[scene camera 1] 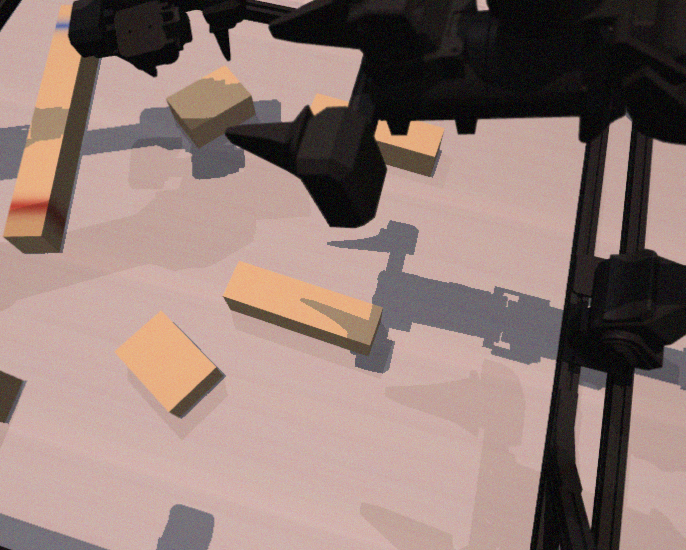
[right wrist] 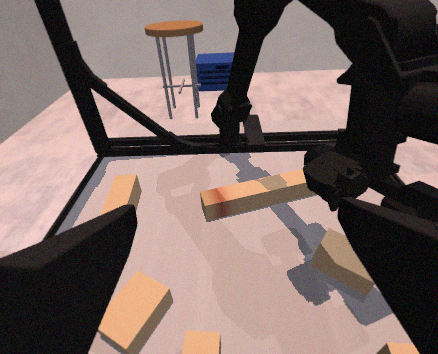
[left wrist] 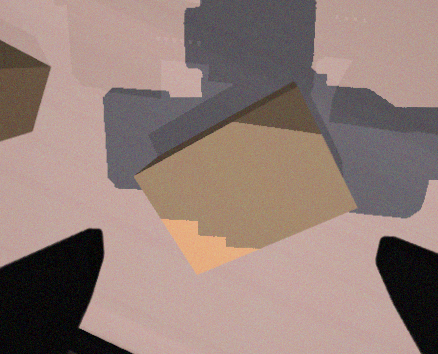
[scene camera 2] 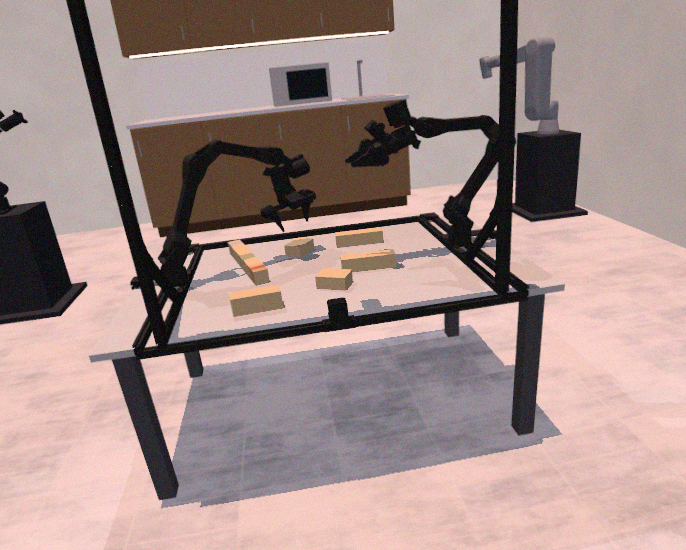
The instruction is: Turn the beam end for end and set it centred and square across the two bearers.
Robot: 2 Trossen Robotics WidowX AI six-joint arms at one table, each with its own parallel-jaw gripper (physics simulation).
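Frame: origin at the left arm's base, x ahead, y left, z up, level; millimetres.
Where they show: left gripper, fingertip midpoint: (scene camera 1: 192,66) (left wrist: 243,246) (scene camera 2: 295,226); right gripper, fingertip midpoint: (scene camera 1: 250,80) (right wrist: 237,210) (scene camera 2: 348,163); left arm's base, link origin: (right wrist: 229,140) (scene camera 2: 175,282); right arm's base, link origin: (scene camera 1: 600,341) (scene camera 2: 460,243).
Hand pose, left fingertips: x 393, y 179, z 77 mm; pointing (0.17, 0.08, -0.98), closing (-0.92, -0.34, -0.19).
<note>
Things, the pixels of their centre, and the offset from my left fingertips.
- long beam, body centre: (scene camera 1: 60,120) (right wrist: 282,187) (scene camera 2: 246,260) dx -177, dy -68, dz -74 mm
- Short pale block, body centre: (left wrist: 244,178) (scene camera 1: 211,106) (right wrist: 346,259) (scene camera 2: 299,247) dx +4, dy +6, dz -77 mm
- short block, body centre: (scene camera 1: 170,363) (right wrist: 135,311) (scene camera 2: 334,279) dx +84, dy -326, dz -77 mm
The long beam (scene camera 1: 42,166) (scene camera 2: 247,263) (right wrist: 250,195) lies flat on the table at the left in both scene views. Its red band is toward the front; its blue-banded end, toward the back, is hidden in the right wrist view. Short pale block (scene camera 1: 209,108) (scene camera 2: 297,248) (left wrist: 250,180) (right wrist: 335,262) and another short block (scene camera 1: 166,360) (scene camera 2: 333,279) (right wrist: 135,310) lie apart from it. I cannot tell which blocks are the bearers. My left gripper (scene camera 1: 191,66) (scene camera 2: 294,225) (left wrist: 243,246) is open above the first short block. My right gripper (scene camera 1: 249,80) (scene camera 2: 350,161) (right wrist: 237,210) is open, high up.
Longer blocks lie at the middle right (scene camera 1: 274,289) (scene camera 2: 368,261) (right wrist: 201,342), at the back (scene camera 1: 409,146) (scene camera 2: 359,237) and at the front left (scene camera 1: 8,395) (scene camera 2: 255,302) (right wrist: 121,192). A black frame (scene camera 2: 246,340) edges the table. Arm shadows cross it.
</note>
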